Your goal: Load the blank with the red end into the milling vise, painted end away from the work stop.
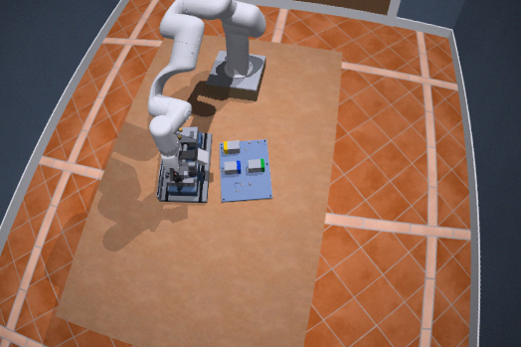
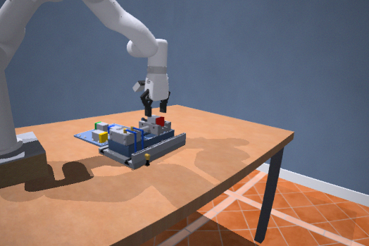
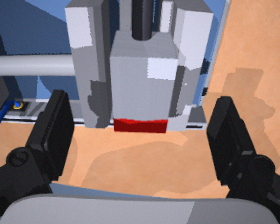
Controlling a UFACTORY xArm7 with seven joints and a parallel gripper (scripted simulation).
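The red-ended blank lies 4 cm below my hand. The rest, counted from my hand: hosed block: 16 cm behind, 5 cm to the right, 6 cm below; then work stop rod: 1 cm behind, 4 cm to the left, 4 cm below; then grey end block: 3 cm behind, 1 cm to the right, 6 cm below.
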